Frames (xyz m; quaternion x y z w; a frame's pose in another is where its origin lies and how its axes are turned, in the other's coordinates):
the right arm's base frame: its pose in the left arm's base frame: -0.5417 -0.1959 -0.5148 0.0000 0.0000 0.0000 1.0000
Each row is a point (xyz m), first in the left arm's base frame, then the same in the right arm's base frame.
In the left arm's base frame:
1: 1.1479 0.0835 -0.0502
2: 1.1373 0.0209 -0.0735
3: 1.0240 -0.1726 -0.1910
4: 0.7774 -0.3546 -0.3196
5: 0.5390 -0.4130 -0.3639
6: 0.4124 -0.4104 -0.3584
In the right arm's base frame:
1: 1.6896 0.2794 0.4646
2: 1.6790 0.2168 0.4413
3: 1.5657 0.0233 0.3238
4: 1.3191 -0.1587 0.1952
5: 1.0807 -0.2171 0.1509
6: 0.9541 -0.2145 0.1564

